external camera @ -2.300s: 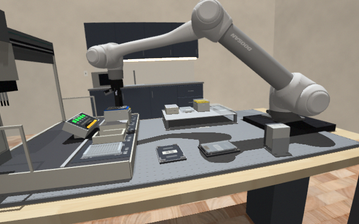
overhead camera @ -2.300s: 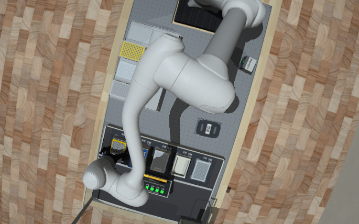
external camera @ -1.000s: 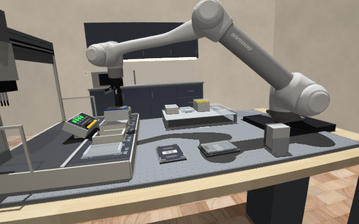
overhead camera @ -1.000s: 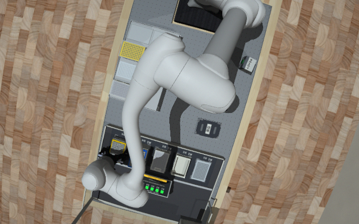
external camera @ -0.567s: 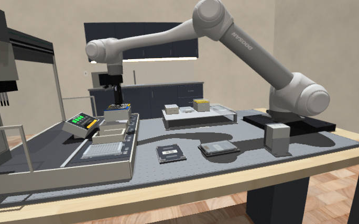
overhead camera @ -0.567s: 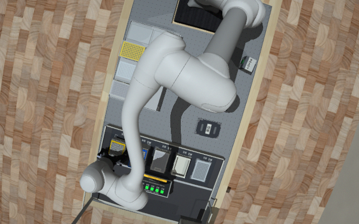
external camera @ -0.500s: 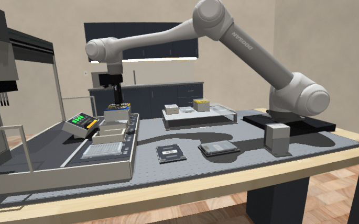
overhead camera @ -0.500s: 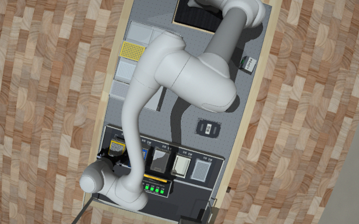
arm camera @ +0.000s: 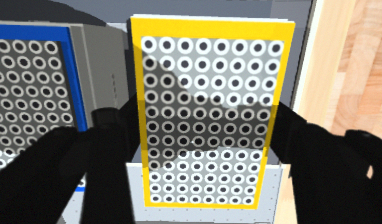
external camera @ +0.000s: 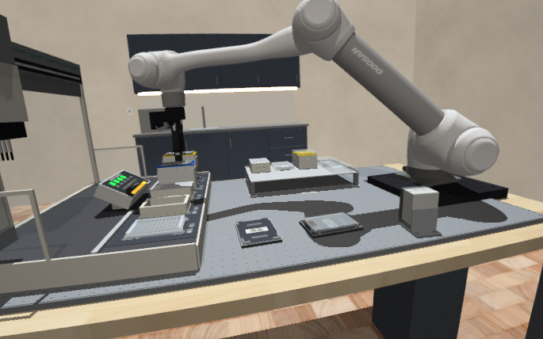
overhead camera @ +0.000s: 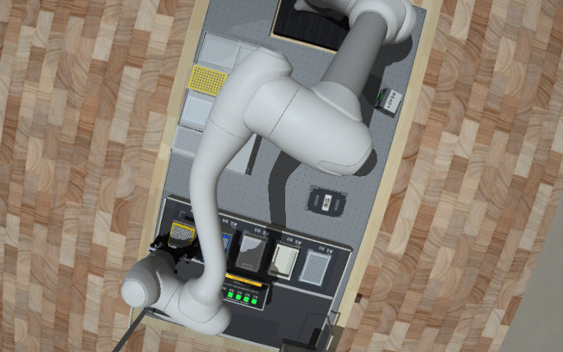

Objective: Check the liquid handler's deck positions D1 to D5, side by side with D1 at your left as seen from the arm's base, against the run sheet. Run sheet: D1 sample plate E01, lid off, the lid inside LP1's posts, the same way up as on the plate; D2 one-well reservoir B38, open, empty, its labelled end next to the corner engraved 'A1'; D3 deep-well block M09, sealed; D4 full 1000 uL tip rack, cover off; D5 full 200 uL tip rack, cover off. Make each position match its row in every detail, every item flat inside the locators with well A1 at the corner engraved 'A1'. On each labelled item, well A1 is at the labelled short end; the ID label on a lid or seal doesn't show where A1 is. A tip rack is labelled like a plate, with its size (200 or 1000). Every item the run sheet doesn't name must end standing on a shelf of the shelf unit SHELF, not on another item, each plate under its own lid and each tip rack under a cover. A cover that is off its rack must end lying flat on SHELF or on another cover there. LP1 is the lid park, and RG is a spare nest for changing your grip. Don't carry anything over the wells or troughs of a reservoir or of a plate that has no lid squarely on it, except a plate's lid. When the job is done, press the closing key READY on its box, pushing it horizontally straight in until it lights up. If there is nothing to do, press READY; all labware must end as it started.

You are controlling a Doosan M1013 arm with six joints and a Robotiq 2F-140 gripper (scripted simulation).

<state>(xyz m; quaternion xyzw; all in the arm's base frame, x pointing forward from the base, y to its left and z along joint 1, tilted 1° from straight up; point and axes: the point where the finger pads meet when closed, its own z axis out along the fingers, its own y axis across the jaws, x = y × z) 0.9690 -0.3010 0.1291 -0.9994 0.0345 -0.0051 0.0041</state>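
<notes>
My gripper is now 12 cm to the right of the blue-framed tip rack and 2 cm above it. Also, from my hand: cream reservoir: 37 cm to the left, 8 cm below, 2 cm ahead; yellow-framed tip rack: 1 cm behind, 1 cm above; clear sample plate: 50 cm to the left, 8 cm below, 3 cm ahead.
</notes>
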